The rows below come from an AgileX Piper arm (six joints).
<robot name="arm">
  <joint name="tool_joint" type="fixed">
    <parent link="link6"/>
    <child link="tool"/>
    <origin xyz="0 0 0" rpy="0 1.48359 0"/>
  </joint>
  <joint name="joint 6" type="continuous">
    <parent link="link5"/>
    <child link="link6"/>
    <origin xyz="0.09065 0 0.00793" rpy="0 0 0"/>
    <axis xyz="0.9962 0 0.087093"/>
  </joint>
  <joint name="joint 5" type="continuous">
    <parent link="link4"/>
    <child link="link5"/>
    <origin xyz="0 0 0" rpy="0 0 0"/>
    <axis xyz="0 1 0"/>
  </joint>
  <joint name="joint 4" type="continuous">
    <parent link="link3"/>
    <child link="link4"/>
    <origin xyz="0.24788 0 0.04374" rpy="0 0 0"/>
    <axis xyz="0.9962 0 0.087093"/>
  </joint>
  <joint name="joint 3" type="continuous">
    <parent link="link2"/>
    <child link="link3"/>
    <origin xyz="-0.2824 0 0.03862" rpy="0 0 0"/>
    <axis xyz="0 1 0"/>
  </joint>
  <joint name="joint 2" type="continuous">
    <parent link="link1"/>
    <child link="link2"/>
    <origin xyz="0 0 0" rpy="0 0 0"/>
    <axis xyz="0 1 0"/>
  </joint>
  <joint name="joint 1" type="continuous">
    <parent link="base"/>
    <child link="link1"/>
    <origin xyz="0 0 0.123" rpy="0 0 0"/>
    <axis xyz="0 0 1"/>
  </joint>
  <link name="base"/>
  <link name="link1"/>
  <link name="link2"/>
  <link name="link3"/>
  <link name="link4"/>
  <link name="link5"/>
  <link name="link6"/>
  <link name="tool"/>
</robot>
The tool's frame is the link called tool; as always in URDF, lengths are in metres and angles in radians. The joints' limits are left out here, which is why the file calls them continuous.
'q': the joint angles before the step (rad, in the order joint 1, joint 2, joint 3, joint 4, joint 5, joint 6). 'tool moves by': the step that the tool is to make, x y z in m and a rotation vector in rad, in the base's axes. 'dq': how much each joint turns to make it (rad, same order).
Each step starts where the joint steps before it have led.
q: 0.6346, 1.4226, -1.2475, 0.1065, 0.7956, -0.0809
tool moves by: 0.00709, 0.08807, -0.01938, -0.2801, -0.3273, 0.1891
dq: 0.2718, 0.2234, -0.1447, -0.5781, -0.0909, 0.2206
